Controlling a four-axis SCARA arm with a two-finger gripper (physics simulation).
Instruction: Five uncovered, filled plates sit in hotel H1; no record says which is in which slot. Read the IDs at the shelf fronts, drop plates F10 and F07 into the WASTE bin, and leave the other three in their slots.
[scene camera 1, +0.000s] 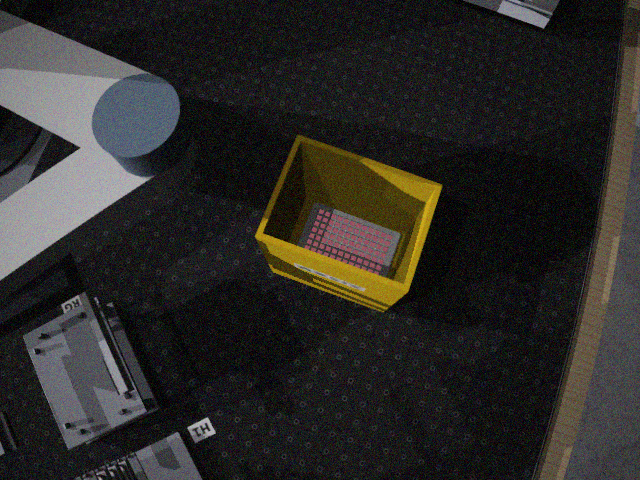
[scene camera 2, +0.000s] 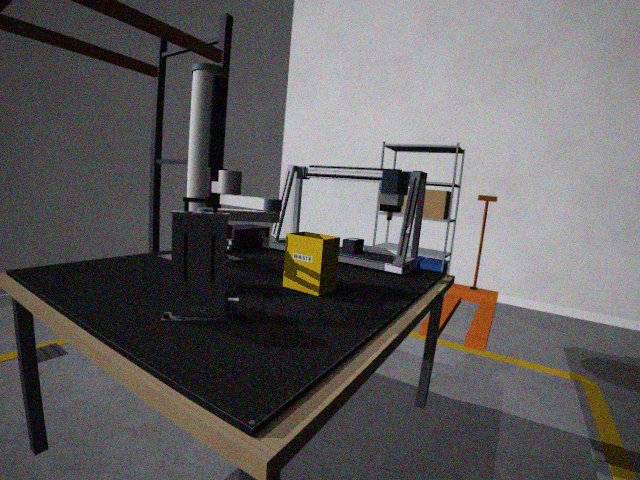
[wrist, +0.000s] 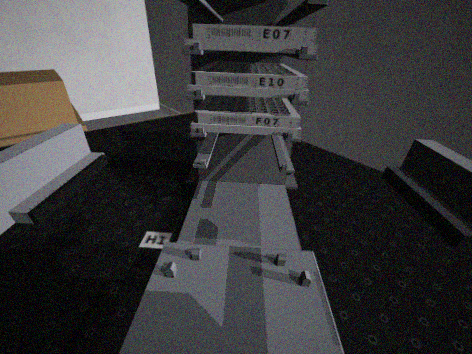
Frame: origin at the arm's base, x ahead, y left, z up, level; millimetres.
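Where they show: gripper, fingertip midpoint: (scene camera 1: 65, 423) (wrist: 244, 150).
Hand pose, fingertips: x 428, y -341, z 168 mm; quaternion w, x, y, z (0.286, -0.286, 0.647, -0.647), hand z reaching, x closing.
Observation:
After its pixels a point has its place.
My gripper (wrist: 244, 150) @[x 428, y -341, z 168 mm] is open, its fingers wide apart with nothing between them, facing the front of hotel H1 (scene camera 2: 199, 242) @[x 590, y -493, z 219 mm]. In the wrist view, plate E07 (wrist: 240, 34) @[x 480, y -381, z 218 mm] is uppermost of three readable plates, with plate E10 (wrist: 235, 80) @[x 482, y -379, z 190 mm] beneath it and plate F07 (wrist: 240, 120) @[x 479, y -383, z 162 mm] lowest. Bare shelf rails show below F07, and dark rails above E07. Higher slots are cut off. The yellow WASTE bin (scene camera 1: 330, 258) @[x 643, y -80, z 213 mm] (scene camera 2: 302, 273) @[x 650, y -85, z 80 mm] stands upright and holds a plate (scene camera 1: 356, 235) @[x 657, y -2, z 32 mm] with red wells, lying on its floor; its ID is not visible.
The RG stand (scene camera 1: 82, 372) @[x 385, y -298, z 73 mm] (wrist: 245, 310) @[x 403, y -326, z 73 mm] with small pegs is in front of the hotel, and one finger shows over it in scene camera 1. The H1 label (scene camera 1: 201, 429) @[x 547, y -317, z 13 mm] (wrist: 155, 240) @[x 546, y -317, z 13 mm] lies beside the hotel base. A gantry frame (scene camera 2: 346, 173) @[x 426, y 623, z 484 mm] stands behind the bin.

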